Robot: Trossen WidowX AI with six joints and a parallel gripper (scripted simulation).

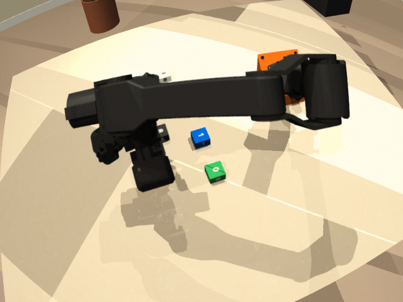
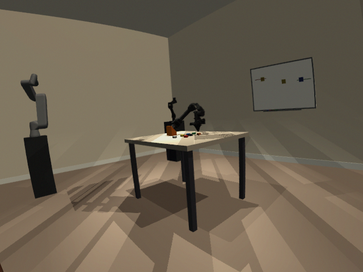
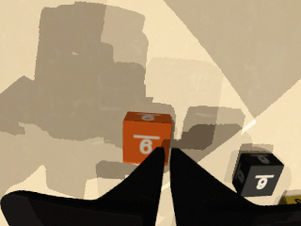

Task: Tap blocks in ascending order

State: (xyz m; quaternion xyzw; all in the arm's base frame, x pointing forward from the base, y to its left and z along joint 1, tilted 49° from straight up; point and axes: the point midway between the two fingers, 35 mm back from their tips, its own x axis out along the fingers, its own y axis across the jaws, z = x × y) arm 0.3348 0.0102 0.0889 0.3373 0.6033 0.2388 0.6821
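Now: the orange block 3 cm below my gripper tip and 1 cm to the left of it. Round my gripper tip: blue 1 block (11 cm behind, 3 cm to the right, 3 cm below); then green 0 block (11 cm behind, 5 cm to the left, 3 cm below); then black block (8 cm to the right, 4 cm behind, 3 cm below).
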